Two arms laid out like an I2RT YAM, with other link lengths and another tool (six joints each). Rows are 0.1 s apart.
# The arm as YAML. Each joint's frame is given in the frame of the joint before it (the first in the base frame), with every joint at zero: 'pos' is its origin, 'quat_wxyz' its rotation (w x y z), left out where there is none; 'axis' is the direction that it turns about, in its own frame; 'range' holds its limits. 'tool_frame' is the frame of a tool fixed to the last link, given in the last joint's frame.
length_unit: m
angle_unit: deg
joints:
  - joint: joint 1
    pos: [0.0, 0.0, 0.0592]
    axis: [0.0, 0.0, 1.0]
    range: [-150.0, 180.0]
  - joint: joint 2
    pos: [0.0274, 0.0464, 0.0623]
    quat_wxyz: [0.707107, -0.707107, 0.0, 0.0]
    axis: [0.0, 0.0, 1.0]
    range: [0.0, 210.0]
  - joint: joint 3
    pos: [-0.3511, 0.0, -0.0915]
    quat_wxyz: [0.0, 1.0, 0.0, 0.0]
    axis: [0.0, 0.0, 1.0]
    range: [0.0, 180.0]
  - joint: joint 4
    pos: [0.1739, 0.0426, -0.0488]
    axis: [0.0, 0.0, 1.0]
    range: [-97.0, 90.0]
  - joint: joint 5
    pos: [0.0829, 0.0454, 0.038]
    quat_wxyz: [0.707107, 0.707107, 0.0, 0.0]
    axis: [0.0, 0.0, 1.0]
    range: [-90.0, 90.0]
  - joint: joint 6
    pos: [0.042, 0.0, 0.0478]
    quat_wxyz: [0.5, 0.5, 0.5, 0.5]
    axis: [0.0, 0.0, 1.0]
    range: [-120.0, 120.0]
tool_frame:
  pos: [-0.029, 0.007, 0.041]
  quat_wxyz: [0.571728, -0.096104, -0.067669, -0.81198]
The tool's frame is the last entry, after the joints.
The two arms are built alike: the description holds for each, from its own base.
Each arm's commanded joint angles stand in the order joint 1, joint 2, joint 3, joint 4, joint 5, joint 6.
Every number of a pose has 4 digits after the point.
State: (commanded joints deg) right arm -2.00 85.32 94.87 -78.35 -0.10 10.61; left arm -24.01 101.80 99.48 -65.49 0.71 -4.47
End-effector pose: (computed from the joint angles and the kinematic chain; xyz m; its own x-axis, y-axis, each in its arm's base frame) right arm 0.2192 -0.0120 0.3862 0.9843 0.1198 0.1298 0.1134 -0.9920 0.0555; left arm 0.2956 -0.1393 0.3424 0.9934 -0.0099 0.1143 -0.0288 -0.9859 0.1651
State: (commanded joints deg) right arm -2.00 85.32 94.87 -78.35 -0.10 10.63; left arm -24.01 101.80 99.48 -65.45 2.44 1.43
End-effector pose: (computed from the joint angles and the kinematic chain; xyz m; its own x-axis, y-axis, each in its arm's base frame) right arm 0.2192 -0.0120 0.3862 0.9843 0.1194 0.1298 0.1130 -0.9920 0.0554; left arm 0.2978 -0.1422 0.3428 0.9857 -0.1166 0.1214 -0.1349 -0.9785 0.1560
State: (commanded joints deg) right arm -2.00 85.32 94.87 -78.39 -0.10 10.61; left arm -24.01 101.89 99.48 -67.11 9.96 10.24
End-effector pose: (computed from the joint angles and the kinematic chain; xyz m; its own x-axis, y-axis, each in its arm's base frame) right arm 0.2191 -0.0120 0.3862 0.9844 0.1197 0.1291 0.1134 -0.9920 0.0554; left arm 0.2943 -0.1523 0.3398 0.9507 -0.2954 0.0943 -0.3092 -0.9258 0.2173
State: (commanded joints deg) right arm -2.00 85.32 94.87 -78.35 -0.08 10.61; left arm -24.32 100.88 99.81 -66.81 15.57 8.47
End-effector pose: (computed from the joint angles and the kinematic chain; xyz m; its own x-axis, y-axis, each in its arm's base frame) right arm 0.2192 -0.0120 0.3862 0.9843 0.1197 0.1298 0.1132 -0.9920 0.0558; left arm 0.2874 -0.1605 0.3455 0.9491 -0.2975 0.1037 -0.3151 -0.8945 0.3172
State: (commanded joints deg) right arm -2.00 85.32 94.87 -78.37 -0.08 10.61; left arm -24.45 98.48 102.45 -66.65 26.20 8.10
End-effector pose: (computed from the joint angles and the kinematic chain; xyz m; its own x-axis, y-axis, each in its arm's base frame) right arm 0.2191 -0.0120 0.3862 0.9843 0.1197 0.1294 0.1133 -0.9920 0.0558; left arm 0.2760 -0.1741 0.3694 0.9239 -0.3406 0.1744 -0.3819 -0.7919 0.4765
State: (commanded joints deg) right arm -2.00 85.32 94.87 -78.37 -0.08 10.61; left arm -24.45 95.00 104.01 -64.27 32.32 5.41
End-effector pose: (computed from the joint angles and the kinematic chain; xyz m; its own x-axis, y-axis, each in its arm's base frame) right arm 0.2191 -0.0120 0.3862 0.9843 0.1197 0.1294 0.1133 -0.9920 0.0558; left arm 0.2635 -0.1788 0.3981 0.9061 -0.3263 0.2694 -0.4231 -0.7072 0.5664
